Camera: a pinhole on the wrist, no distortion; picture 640 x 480 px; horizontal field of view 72.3 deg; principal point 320.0 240.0 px. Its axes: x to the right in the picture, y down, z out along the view. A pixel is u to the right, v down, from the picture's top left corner.
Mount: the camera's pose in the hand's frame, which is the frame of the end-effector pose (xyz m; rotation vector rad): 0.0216 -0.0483 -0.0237 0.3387 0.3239 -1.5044
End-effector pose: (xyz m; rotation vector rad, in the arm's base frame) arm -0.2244 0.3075 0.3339 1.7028 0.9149 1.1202
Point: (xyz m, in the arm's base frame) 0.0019 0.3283 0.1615
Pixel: 285 272
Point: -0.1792 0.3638 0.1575
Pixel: 589 202
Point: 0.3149 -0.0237 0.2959
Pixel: outside the picture
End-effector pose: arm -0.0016 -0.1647 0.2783 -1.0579 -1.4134 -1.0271
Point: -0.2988 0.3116 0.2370
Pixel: 230 237
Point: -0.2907 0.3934 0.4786
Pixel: 200 420
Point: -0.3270 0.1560 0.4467
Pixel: 330 431
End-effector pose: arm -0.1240 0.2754 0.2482 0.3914 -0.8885 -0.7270
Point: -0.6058 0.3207 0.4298
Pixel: 126 107
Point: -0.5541 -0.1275 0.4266
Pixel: 386 382
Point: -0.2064 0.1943 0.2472
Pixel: 325 246
